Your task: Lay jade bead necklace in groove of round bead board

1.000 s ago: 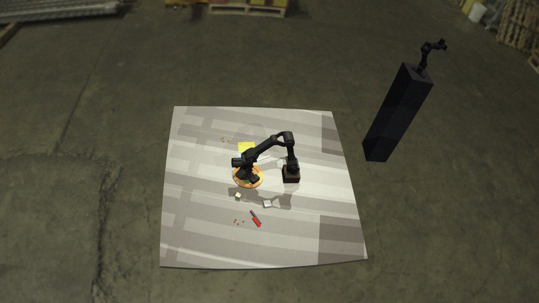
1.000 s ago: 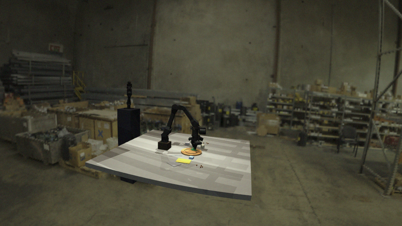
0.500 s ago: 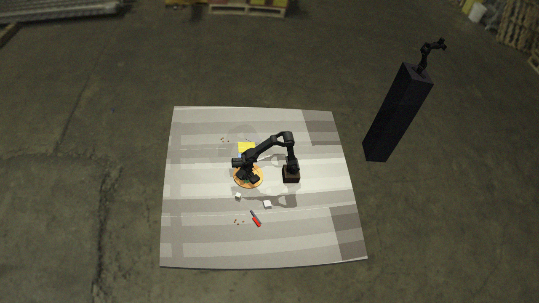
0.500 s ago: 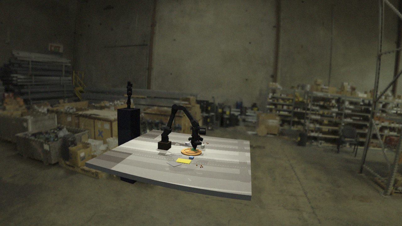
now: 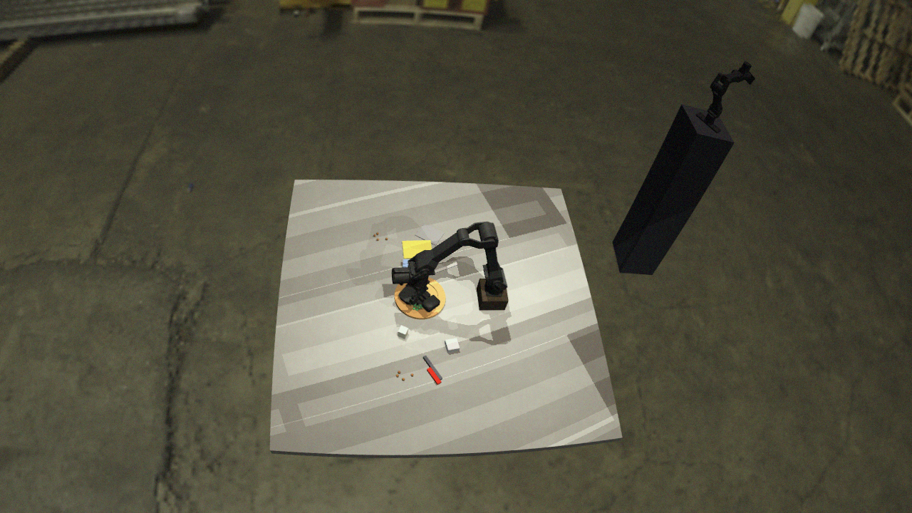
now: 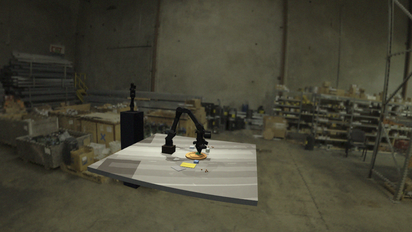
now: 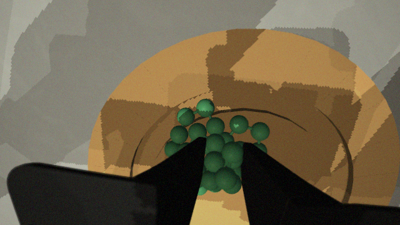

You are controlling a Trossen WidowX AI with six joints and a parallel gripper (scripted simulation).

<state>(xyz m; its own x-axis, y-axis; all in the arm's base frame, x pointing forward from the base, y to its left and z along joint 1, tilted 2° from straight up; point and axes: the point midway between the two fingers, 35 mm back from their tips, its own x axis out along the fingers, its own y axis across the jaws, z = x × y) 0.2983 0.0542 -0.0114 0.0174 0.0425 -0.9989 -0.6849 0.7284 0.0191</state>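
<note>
The cream cube is 40 mm ahead of my gripper tip and 130 mm to the left of it. Round my gripper tip: yellow pad: 280 mm to the right, 20 mm below; white strip: 120 mm behind, 190 mm to the right, 20 mm below; blue block: 40 mm ahead, 190 mm to the right, 10 mm below.
</note>
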